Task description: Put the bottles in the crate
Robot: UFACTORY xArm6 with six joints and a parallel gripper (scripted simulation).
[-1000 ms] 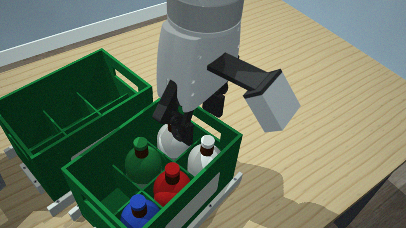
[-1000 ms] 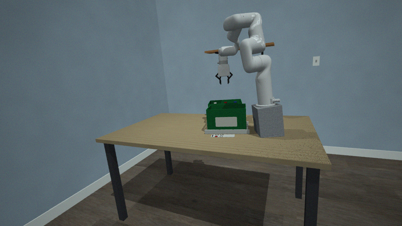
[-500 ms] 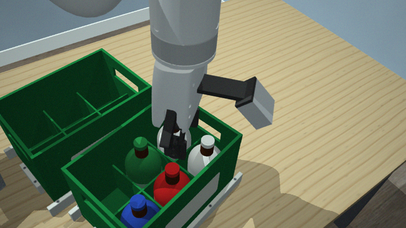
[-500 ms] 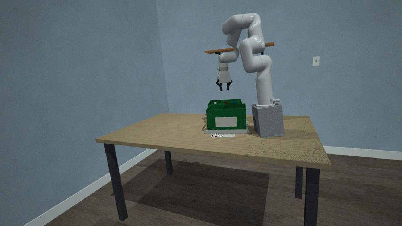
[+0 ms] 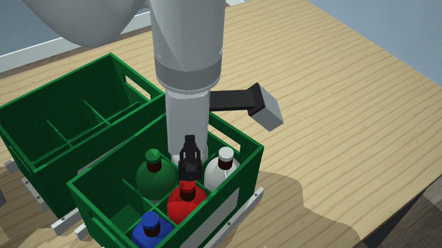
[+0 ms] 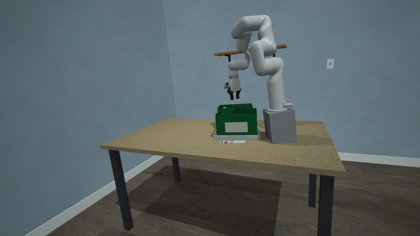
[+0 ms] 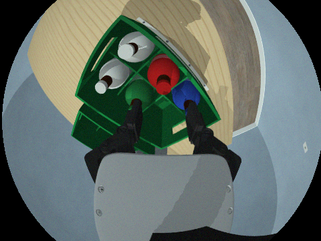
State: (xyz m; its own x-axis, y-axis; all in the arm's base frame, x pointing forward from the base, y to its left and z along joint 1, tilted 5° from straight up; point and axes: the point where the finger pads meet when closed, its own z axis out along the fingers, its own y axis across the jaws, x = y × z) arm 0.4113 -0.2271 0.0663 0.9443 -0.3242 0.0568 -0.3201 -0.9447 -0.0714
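The red-label bottle lies 15 cm below my hand. The rest, counted from my hand: blue bottle (15 cm below, 8 cm behind, 4 cm to the right); then pick list (38 cm to the left, 24 cm below, 17 cm behind); then green bottle (15 cm below, 8 cm to the left, 4 cm behind).
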